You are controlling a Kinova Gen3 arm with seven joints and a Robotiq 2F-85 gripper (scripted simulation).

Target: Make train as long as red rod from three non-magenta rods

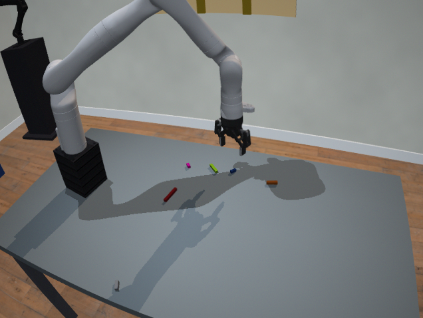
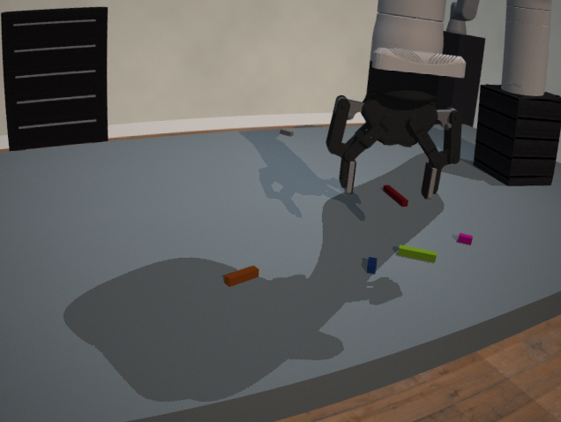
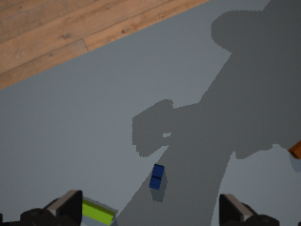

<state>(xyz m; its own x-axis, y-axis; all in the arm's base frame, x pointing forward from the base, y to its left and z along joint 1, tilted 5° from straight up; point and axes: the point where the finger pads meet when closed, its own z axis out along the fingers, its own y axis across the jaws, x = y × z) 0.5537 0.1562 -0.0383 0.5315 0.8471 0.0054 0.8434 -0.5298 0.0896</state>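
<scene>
Right now the lime rod is 70 mm behind my hand and 100 mm below it. From my hand the other things lie so: magenta rod (170 mm behind, 10 mm to the left, 100 mm below); red rod (200 mm behind, 160 mm to the right, 100 mm below); orange rod (150 mm ahead, 60 mm to the right, 100 mm below).
</scene>
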